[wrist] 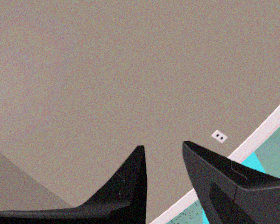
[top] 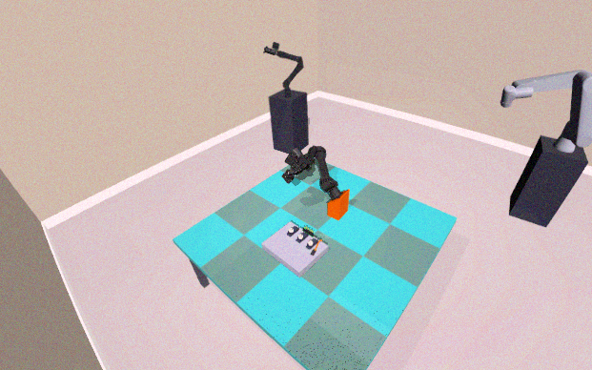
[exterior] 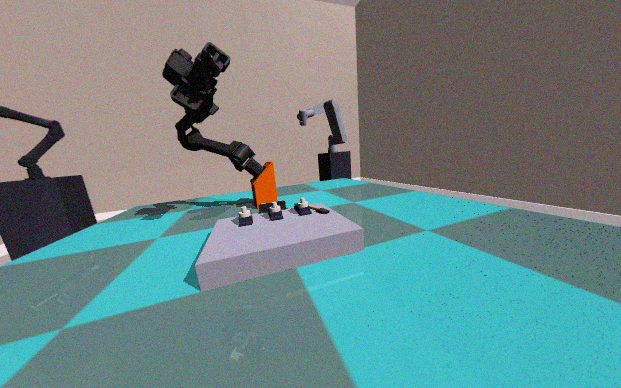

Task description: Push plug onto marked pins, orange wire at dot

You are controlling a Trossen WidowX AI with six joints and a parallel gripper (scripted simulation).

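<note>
Now: the green band 20 mm behind my gripper tip, 90 mm to the left of it and 360 mm below it. Also, from my gripper tip: grey printed holder 140 mm ahead, 90 mm to the left, 410 mm below.
</note>
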